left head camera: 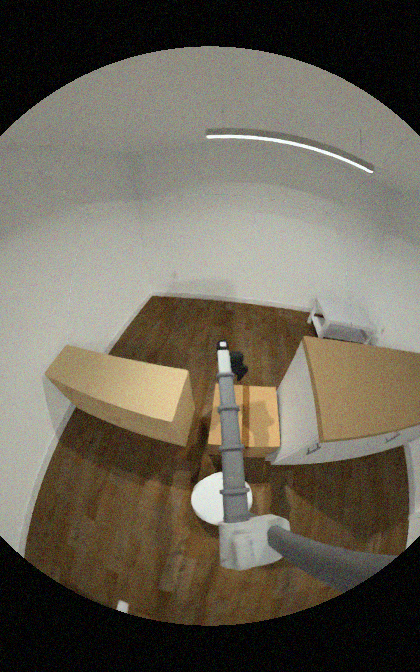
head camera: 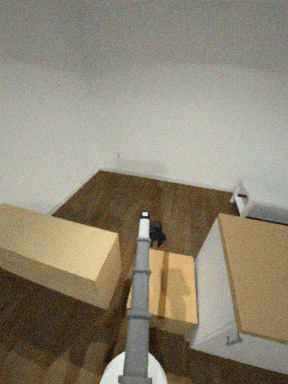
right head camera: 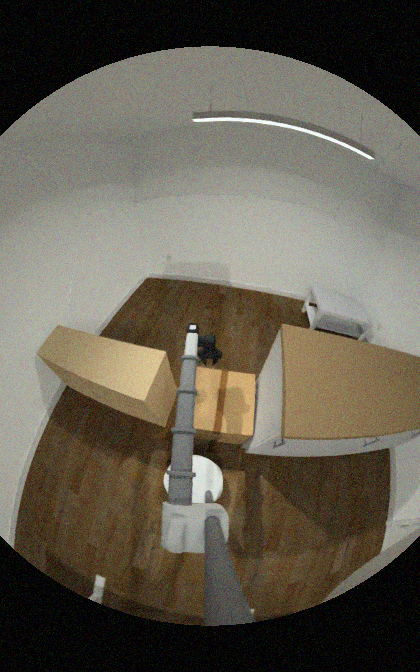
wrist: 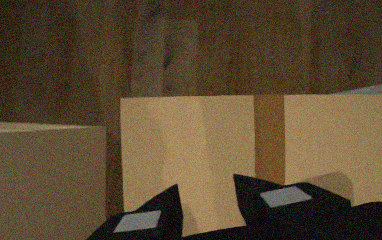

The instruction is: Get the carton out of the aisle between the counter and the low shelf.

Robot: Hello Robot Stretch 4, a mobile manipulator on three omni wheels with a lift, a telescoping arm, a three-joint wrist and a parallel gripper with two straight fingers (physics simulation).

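Places are measured from the robot's base along level axes (x ahead, y up, z right), in metres.
Pixels of known places: gripper, fingertip midpoint: [head camera: 154, 246] [wrist: 208, 195].
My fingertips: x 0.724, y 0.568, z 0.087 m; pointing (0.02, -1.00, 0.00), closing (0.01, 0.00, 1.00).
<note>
Behind a point stands the place of what it marks.
The carton [head camera: 186, 305] @(x 0.409, y 0.379, z 0.314 m) [left head camera: 262, 400] [right head camera: 206, 415] [wrist: 150, 150] @(x 0.744, y 0.379, z 0.014 m) is a light tan box with a brown tape strip. It sits in the aisle, close beside the white side of the wood-topped counter [head camera: 260, 280] @(x 0.371, y 0.883, z 0.519 m) [left head camera: 365, 390] [right head camera: 345, 385]. A narrow gap separates it from the low shelf [head camera: 60, 240] @(x 0.700, y 0.582, z -0.614 m) [left head camera: 120, 385] [right head camera: 110, 370] [wrist: 50, 180] @(x 0.705, y 0.292, z -0.221 m), a long tan block on the left. My black gripper [head camera: 156, 244] @(x 0.724, y 0.568, z 0.087 m) [left head camera: 242, 375] [right head camera: 209, 361] [wrist: 208, 195] @(x 0.724, y 0.568, z 0.087 m) is open and empty. In the wrist view the carton's top shows between and beyond its fingers; in the head views it is near the carton's far edge. Contact cannot be told.
My telescoping arm [head camera: 141, 285] @(x 0.324, y 0.906, z 0.002 m) [left head camera: 231, 430] [right head camera: 185, 415] reaches over the carton's left part and hides some of it. My white round base [left head camera: 205, 500] [right head camera: 207, 470] is on the near side of the carton. A small white table [head camera: 241, 202] @(x 1.877, y 0.123, z 1.521 m) [left head camera: 345, 317] [right head camera: 335, 307] stands behind the counter, by the far wall.
</note>
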